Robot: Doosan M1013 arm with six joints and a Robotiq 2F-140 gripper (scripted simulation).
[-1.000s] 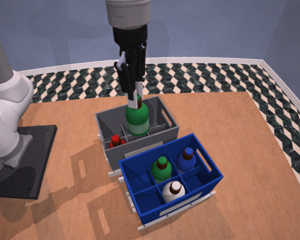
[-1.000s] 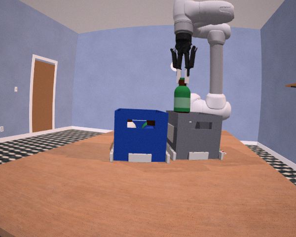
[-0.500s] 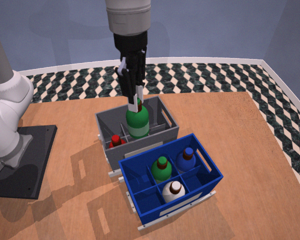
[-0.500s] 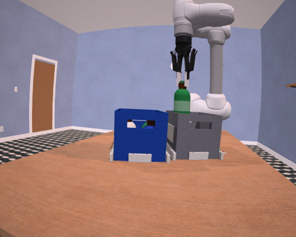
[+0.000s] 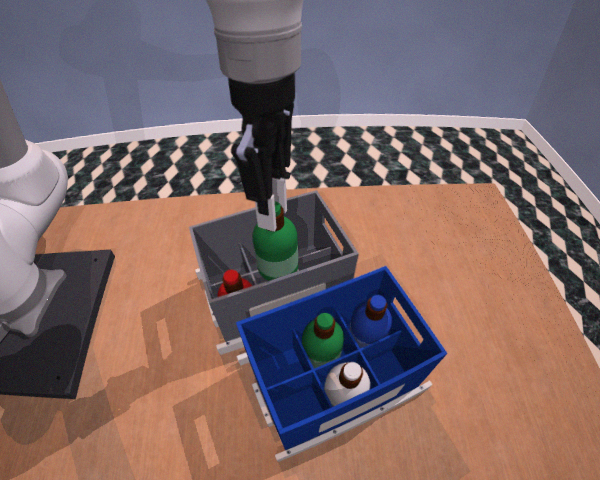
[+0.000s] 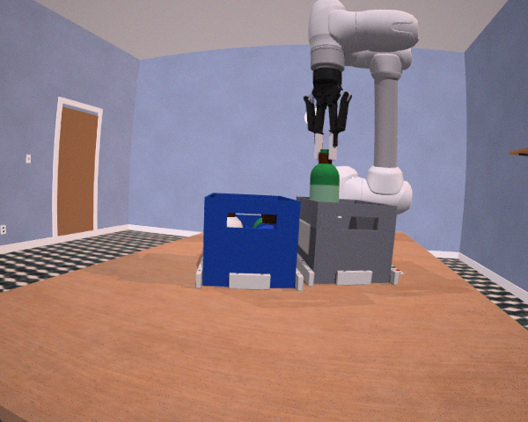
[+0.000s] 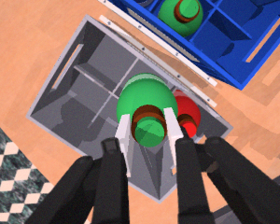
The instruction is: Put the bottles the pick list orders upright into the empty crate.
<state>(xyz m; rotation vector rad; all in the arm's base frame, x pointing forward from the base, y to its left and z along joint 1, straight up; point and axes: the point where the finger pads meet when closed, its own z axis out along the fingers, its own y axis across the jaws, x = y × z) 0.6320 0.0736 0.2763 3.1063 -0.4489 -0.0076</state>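
The grey crate lies 22 cm below my hand, 4 cm to the left of it and 2 cm behind it. Also, from my hand: green bottle: 22 cm below, 11 cm to the right, 9 cm ahead; then blue bottle: 22 cm below, 18 cm ahead, 7 cm to the right; then red bottle: 22 cm below, 8 cm behind, 4 cm to the right.
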